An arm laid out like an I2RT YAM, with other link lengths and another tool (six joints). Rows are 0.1 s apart.
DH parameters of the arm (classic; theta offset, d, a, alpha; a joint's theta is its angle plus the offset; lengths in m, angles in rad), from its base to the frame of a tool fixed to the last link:
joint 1: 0 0.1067 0.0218 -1.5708
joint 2: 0 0 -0.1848 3.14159
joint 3: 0.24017 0 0.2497 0
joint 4: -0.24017 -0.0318 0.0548 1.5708
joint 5: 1.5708 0.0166 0 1.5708
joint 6: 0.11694 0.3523 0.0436 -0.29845
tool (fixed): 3.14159 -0.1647 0 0
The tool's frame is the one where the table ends.
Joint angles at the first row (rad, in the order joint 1, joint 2, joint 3, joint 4, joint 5, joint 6):
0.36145, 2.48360, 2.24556, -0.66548, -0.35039, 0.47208
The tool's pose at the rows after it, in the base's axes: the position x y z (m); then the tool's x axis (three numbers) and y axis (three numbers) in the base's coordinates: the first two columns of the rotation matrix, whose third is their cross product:
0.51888, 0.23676, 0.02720, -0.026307, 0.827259, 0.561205, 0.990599, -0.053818, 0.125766
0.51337, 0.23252, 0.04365, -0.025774, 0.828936, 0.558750, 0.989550, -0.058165, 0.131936
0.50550, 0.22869, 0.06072, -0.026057, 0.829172, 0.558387, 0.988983, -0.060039, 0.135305
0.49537, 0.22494, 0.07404, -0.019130, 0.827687, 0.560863, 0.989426, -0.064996, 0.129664
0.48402, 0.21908, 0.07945, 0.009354, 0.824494, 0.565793, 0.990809, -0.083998, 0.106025
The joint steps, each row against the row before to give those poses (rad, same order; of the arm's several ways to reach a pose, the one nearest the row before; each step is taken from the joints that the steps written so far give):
-0.00001, -0.05912, -0.04233, -0.02596, 0.00687, -0.00039
-0.00151, -0.05913, -0.02822, -0.02632, 0.00573, -0.00037
-0.00076, -0.06603, -0.03324, -0.02975, 0.00190, 0.00000
-0.00001, -0.06710, -0.04304, -0.02596, -0.00076, 0.00686
-0.00268, -0.05991, -0.05267, -0.01983, -0.00115, 0.02212

